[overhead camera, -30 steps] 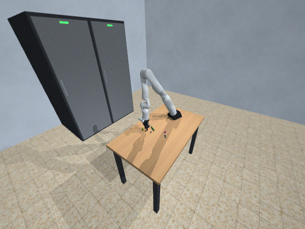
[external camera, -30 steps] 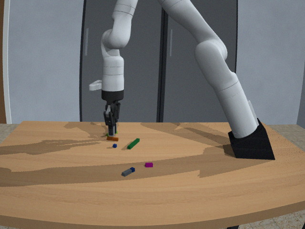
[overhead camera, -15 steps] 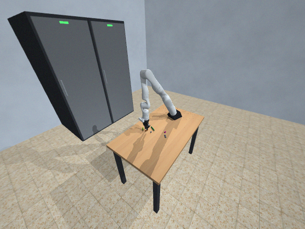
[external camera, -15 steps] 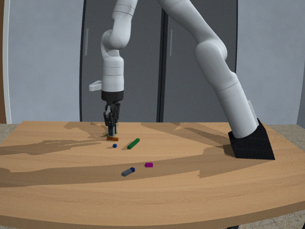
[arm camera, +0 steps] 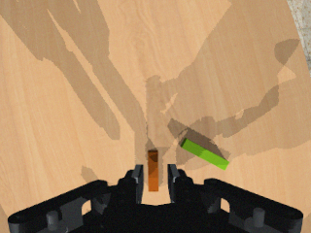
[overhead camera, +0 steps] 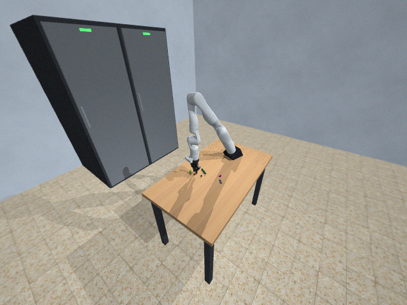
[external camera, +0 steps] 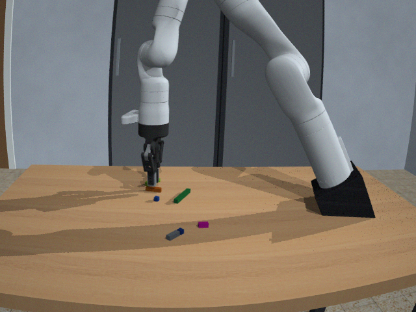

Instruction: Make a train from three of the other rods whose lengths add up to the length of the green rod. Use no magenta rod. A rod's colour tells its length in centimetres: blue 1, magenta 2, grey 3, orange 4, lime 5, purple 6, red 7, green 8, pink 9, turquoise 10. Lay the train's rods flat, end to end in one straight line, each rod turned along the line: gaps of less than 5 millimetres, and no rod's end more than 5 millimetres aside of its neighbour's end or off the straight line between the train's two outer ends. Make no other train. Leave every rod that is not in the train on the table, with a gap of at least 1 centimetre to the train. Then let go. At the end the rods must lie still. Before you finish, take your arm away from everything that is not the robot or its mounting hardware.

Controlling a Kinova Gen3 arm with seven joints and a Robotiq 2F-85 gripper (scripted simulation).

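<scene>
My hand is 30 mm above the orange rod. From my hand the other things lie so: green rod 60 mm to the left, 60 mm behind, 30 mm below; then lime rod 50 mm to the right, 30 mm below, 10 mm behind; then magenta rod 220 mm to the left, 50 mm behind, 30 mm below.
</scene>
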